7 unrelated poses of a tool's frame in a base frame.
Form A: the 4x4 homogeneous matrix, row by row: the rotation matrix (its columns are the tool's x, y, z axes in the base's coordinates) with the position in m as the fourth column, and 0 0 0 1 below. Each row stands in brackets.
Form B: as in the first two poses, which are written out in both.
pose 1, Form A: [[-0.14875 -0.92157 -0.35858 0.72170], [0.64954 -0.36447 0.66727 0.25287], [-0.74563 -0.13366 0.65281 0.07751], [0 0 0 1]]
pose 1, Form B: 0.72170 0.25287 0.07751; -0.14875 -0.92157 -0.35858; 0.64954 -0.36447 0.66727; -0.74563 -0.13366 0.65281
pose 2, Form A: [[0.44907 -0.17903 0.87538 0.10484], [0.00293 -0.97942 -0.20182 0.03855], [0.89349 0.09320 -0.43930 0.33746], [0 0 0 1]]
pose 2, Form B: 0.10484 0.03855 0.33746; 0.44907 -0.17903 0.87538; 0.00293 -0.97942 -0.20182; 0.89349 0.09320 -0.43930
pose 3, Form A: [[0.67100 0.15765 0.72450 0.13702], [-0.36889 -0.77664 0.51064 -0.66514], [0.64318 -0.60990 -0.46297 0.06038], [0 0 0 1]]
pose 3, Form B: 0.13702 -0.66514 0.06038; 0.67100 0.15765 0.72450; -0.36889 -0.77664 0.51064; 0.64318 -0.60990 -0.46297
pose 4, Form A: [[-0.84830 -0.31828 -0.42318 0.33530], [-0.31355 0.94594 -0.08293 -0.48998], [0.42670 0.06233 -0.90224 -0.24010], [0 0 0 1]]
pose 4, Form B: 0.33530 -0.48998 -0.24010; -0.84830 -0.31828 -0.42318; -0.31355 0.94594 -0.08293; 0.42670 0.06233 -0.90224
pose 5, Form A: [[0.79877 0.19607 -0.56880 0.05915], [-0.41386 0.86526 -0.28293 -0.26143], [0.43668 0.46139 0.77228 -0.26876], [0 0 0 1]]
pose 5, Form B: 0.05915 -0.26143 -0.26876; 0.79877 0.19607 -0.56880; -0.41386 0.86526 -0.28293; 0.43668 0.46139 0.77228
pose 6, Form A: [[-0.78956 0.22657 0.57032 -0.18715], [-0.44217 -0.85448 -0.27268 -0.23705], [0.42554 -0.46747 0.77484 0.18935], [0 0 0 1]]
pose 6, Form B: -0.18715 -0.23705 0.18935; -0.78956 0.22657 0.57032; -0.44217 -0.85448 -0.27268; 0.42554 -0.46747 0.77484
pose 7, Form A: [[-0.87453 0.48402 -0.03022 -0.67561], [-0.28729 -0.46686 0.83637 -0.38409], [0.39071 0.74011 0.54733 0.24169], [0 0 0 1]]
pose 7, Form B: -0.67561 -0.38409 0.24169; -0.87453 0.48402 -0.03022; -0.28729 -0.46686 0.83637; 0.39071 0.74011 0.54733
